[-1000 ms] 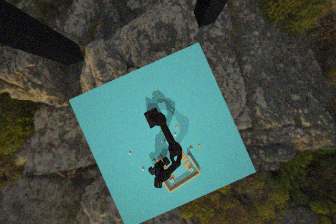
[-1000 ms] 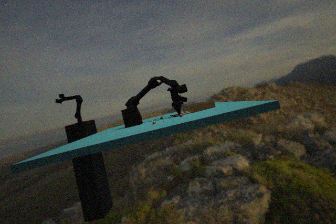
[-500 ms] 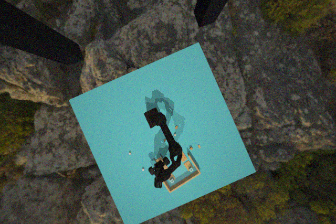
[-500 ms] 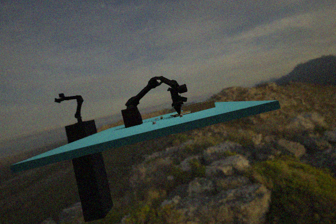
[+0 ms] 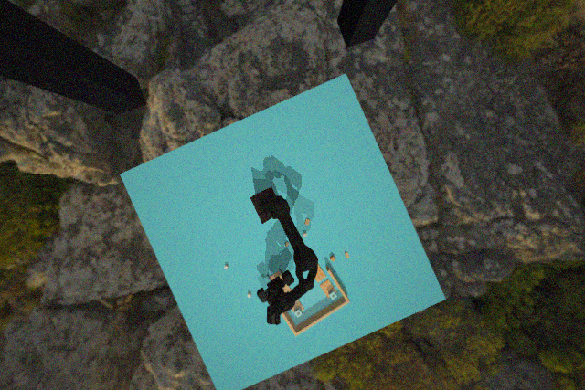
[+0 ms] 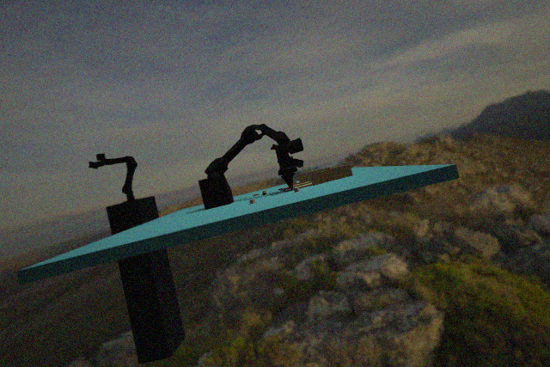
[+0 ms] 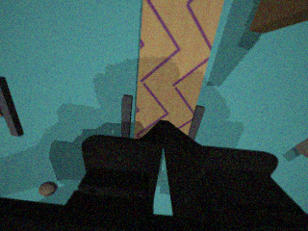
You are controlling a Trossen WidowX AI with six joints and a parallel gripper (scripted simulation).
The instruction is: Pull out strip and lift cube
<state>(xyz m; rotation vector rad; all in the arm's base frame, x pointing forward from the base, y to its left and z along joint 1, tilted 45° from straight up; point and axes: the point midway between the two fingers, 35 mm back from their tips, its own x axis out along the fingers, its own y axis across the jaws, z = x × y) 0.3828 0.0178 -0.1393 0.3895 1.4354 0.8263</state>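
Now: gripper tip 15 cm past the brown peg and 11 cm to the right of it.
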